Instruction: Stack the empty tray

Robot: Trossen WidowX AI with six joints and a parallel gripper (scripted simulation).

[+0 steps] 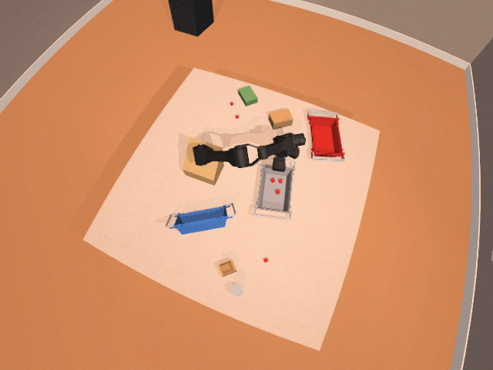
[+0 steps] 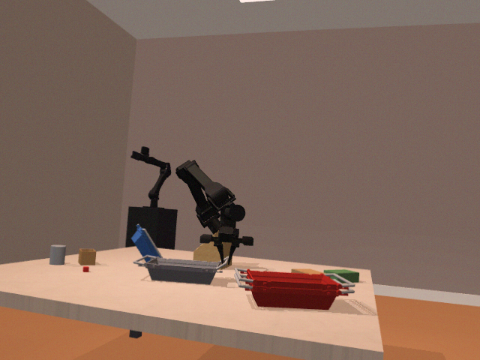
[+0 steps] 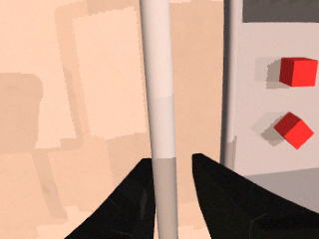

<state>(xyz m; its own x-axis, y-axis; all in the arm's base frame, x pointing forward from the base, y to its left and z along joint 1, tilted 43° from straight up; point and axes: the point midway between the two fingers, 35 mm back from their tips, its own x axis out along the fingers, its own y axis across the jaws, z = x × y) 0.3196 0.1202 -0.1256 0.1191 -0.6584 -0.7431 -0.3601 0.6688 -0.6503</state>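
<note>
My gripper tip is 440 mm to the left of the blue tray, 190 mm past it and 10 mm below it. From my gripper tip the other things lie so: orange block (280 mm to the left, 110 mm behind, 30 mm below); green block (370 mm behind, 350 mm to the left, 40 mm below); red cube (470 mm to the right, 180 mm ahead, 60 mm below).
</note>
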